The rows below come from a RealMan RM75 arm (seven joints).
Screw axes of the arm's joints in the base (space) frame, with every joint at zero. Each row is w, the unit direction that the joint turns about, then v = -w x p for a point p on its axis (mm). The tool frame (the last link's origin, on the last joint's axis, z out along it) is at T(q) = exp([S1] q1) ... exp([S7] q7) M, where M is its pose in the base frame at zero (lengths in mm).
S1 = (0, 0, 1, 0.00, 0.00, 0.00)
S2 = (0, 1, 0, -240.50, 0.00, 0.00)
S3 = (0, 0, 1, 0.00, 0.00, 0.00)
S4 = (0, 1, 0, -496.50, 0.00, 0.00)
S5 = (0, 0, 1, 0.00, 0.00, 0.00)
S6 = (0, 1, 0, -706.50, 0.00, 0.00)
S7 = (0, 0, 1, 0.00, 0.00, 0.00)
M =
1 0 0 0.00
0 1 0 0.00
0 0 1 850.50
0 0 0 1
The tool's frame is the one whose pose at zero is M.
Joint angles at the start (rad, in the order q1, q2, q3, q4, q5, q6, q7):
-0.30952, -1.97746, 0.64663, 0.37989, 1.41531, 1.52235, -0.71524
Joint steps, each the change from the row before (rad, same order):
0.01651, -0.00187, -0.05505, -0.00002, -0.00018, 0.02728, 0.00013
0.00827, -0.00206, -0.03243, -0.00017, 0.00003, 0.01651, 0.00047
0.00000, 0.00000, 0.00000, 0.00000, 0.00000, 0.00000, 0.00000
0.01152, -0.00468, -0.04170, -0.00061, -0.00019, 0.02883, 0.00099
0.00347, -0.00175, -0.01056, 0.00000, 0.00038, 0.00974, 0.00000
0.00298, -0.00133, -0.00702, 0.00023, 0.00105, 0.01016, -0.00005
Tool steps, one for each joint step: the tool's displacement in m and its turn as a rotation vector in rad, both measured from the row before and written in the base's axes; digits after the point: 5 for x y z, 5 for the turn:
-0.00459, -0.00638, 0.00835, 0.04451, -0.02733, 0.01337
-0.00211, -0.00360, 0.00447, 0.02637, -0.01604, 0.00575
0.00000, 0.00000, 0.00000, 0.00000, 0.00000, 0.00000
-0.00172, -0.00580, 0.00493, 0.03347, -0.02420, 0.00109
-0.00019, -0.00190, 0.00102, 0.00786, -0.00711, -0.00154
0.00019, -0.00178, 0.00059, 0.00435, -0.00546, -0.00401

